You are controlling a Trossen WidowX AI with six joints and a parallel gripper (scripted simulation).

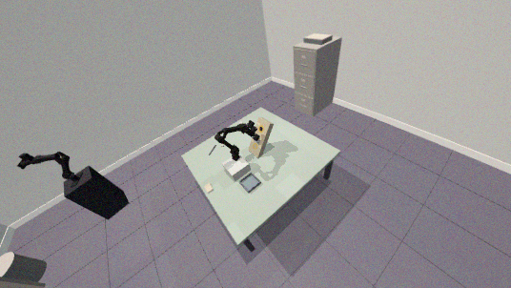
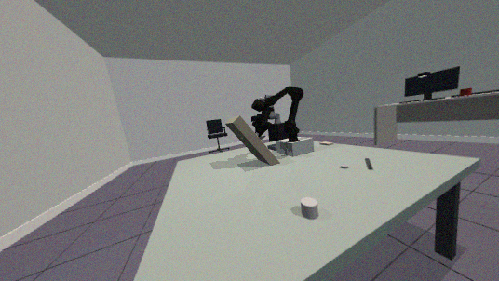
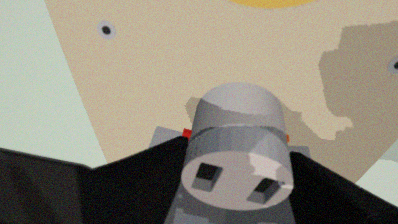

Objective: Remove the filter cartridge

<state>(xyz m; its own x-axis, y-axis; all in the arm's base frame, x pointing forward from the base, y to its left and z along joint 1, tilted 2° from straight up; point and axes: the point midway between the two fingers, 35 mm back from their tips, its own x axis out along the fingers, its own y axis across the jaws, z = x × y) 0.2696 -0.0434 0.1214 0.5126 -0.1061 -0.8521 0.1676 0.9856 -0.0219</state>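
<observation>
The tan service panel lies 4 cm ahead of my gripper tip, 1 cm to the right of it and 2 cm below it. Also, from my gripper tip: small tan piece: 68 cm behind, 8 cm to the left, 18 cm below; round grey filter cartridge: right at my gripper tip; grey square tray: 39 cm behind, 22 cm to the right, 17 cm below.
</observation>
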